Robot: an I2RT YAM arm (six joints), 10 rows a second.
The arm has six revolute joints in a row. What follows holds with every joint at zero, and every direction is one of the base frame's. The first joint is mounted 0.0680 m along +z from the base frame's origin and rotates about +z. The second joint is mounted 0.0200 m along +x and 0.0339 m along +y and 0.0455 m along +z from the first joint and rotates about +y. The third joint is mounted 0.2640 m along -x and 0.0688 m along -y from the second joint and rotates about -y. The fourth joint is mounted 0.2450 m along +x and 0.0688 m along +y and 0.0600 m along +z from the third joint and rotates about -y. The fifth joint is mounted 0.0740 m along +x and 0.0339 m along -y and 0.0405 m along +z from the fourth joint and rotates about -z. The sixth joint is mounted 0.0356 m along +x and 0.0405 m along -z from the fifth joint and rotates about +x. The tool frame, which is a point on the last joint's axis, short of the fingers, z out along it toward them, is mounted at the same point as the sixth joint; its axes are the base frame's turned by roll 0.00, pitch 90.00 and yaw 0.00 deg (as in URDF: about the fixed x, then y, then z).
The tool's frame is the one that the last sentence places.
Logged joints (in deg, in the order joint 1, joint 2, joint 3, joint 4, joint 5, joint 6), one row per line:
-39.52, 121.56, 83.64, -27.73, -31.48, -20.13
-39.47, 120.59, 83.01, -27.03, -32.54, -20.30
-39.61, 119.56, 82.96, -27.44, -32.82, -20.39
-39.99, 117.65, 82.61, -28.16, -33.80, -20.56
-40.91, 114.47, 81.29, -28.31, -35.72, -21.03
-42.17, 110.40, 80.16, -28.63, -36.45, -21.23
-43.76, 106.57, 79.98, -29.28, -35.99, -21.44
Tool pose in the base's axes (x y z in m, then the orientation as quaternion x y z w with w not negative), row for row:
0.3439, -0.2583, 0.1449, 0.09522, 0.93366, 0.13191, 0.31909
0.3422, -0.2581, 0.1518, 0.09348, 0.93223, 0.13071, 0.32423
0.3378, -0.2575, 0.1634, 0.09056, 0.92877, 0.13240, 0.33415
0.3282, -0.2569, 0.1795, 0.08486, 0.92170, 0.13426, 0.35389
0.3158, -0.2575, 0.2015, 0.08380, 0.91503, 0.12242, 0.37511
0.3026, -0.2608, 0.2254, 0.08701, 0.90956, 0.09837, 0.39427
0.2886, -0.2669, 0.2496, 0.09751, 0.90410, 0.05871, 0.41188
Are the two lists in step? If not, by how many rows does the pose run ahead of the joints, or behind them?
The pose runs 1 row ahead of the joints: the pose in row i belongs to the joints in row i + 1.
